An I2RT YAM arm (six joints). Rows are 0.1 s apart.
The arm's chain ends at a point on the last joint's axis. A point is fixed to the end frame.
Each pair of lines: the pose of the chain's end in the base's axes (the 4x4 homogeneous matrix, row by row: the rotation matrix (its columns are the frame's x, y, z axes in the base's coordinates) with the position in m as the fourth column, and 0 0 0 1 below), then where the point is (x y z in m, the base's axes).
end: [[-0.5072 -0.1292 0.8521 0.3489], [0.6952 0.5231 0.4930 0.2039], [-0.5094 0.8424 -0.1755 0.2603], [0 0 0 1]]
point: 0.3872 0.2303 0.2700
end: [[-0.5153 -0.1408 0.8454 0.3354], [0.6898 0.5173 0.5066 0.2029], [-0.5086 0.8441 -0.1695 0.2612], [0 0 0 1]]
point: 0.3733 0.2298 0.2711
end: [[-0.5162 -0.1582 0.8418 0.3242], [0.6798 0.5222 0.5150 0.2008], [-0.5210 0.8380 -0.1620 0.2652], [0 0 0 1]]
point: 0.3616 0.2283 0.2754
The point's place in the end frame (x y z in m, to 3 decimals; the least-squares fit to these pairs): -0.006 0.017 0.044
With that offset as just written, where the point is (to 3 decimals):
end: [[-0.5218 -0.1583 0.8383 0.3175], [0.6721 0.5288 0.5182 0.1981], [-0.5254 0.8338 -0.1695 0.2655], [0 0 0 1]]
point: 0.355 0.226 0.275
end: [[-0.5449 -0.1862 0.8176 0.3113], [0.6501 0.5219 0.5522 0.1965], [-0.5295 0.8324 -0.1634 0.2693], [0 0 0 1]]
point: 0.347 0.226 0.279
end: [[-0.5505 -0.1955 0.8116 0.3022], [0.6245 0.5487 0.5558 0.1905], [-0.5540 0.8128 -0.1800 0.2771], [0 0 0 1]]
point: 0.338 0.221 0.286
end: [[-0.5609 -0.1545 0.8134 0.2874], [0.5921 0.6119 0.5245 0.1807], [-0.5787 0.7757 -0.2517 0.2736], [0 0 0 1]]
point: 0.324 0.211 0.279
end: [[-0.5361 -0.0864 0.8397 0.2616], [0.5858 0.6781 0.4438 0.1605], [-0.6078 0.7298 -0.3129 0.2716], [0 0 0 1]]
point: 0.300 0.188 0.274
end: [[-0.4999 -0.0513 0.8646 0.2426], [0.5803 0.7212 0.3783 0.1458], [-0.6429 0.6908 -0.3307 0.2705], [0 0 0 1]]
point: 0.283 0.171 0.272
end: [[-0.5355 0.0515 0.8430 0.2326], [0.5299 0.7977 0.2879 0.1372], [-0.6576 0.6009 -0.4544 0.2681], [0 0 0 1]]
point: 0.274 0.160 0.262
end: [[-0.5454 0.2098 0.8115 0.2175], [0.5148 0.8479 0.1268 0.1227], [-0.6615 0.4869 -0.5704 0.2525], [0 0 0 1]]
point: 0.260 0.140 0.240
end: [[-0.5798 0.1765 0.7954 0.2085], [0.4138 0.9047 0.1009 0.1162], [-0.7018 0.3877 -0.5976 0.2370], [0 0 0 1]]
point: 0.250 0.134 0.222
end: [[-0.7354 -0.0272 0.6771 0.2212], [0.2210 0.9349 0.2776 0.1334], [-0.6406 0.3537 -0.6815 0.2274], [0 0 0 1]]
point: 0.255 0.160 0.207
